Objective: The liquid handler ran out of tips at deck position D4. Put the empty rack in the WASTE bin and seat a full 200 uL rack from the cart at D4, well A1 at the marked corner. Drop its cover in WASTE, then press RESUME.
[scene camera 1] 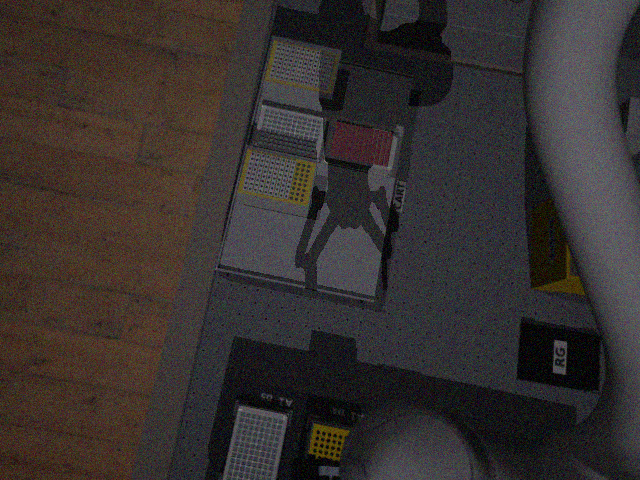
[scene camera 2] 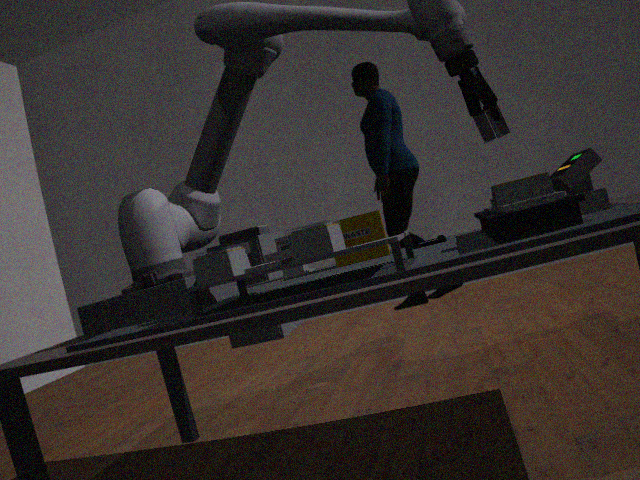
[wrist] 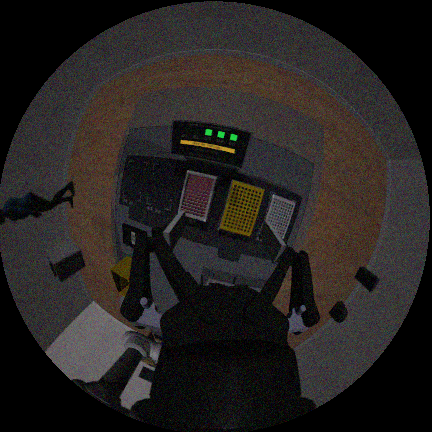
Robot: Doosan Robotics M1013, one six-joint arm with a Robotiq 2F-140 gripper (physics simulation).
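Seen in the pictures: gripper, fingertip midpoint: (scene camera 2: 496, 138) (wrist: 224, 223); arm's base at its link origin: (scene camera 2: 162, 283).
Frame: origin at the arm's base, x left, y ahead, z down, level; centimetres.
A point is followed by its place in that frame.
Note:
My gripper (scene camera 2: 494, 135) {y 95.6, x -19.6, z -14.1 cm} (wrist: 224, 223) {y 95.6, x -19.6, z -14.1 cm} is open and empty, high above the deck. Its fingertips stand apart, with the empty yellow rack (scene camera 1: 326, 441) {y 93.0, x -24.7, z -3.4 cm} (wrist: 242, 207) {y 97.4, x -23.7, z -3.4 cm} showing beyond and between them in the wrist view. That rack sits at D4, partly hidden by the arm in scene camera 1. On the cart (scene camera 1: 258, 237) {y 60.0, x -38.9, z 2.3 cm}, one yellow-edged rack (scene camera 1: 297, 64) {y 29.3, x -34.4, z -4.8 cm} appears full, partly in shadow; another yellow-edged rack (scene camera 1: 273, 175) {y 50.5, x -36.8, z -4.8 cm} has several empty columns. The yellow WASTE bin (scene camera 1: 549, 253) {y 59.0, x 13.5, z 0.5 cm} (scene camera 2: 361, 237) {y 57.6, x 13.7, z 1.3 cm} (wrist: 121, 274) {y 64.5, x 17.6, z -4.8 cm} is partly hidden. The control panel (scene camera 2: 576, 164) {y 111.4, x -22.9, z -3.5 cm} (wrist: 210, 142) {y 112.2, x -13.9, z -4.1 cm} shows green squares; RESUME is not readable.
A white rack (scene camera 1: 255, 444) {y 94.8, x -35.9, z 1.7 cm} (wrist: 281, 215) {y 96.5, x -36.8, z 1.3 cm} and a red rack (wrist: 198, 196) {y 98.2, x -11.8, z 1.1 cm} flank D4. The cart also holds a white rack (scene camera 1: 290, 124) {y 38.1, x -34.9, z 1.2 cm} and a red rack (scene camera 1: 361, 144) {y 41.3, x -21.5, z 0.0 cm}. A black RG box (scene camera 1: 535, 353) {y 76.5, x 13.7, z 7.4 cm} stands near the deck. A person (scene camera 2: 385, 129) stands behind the table.

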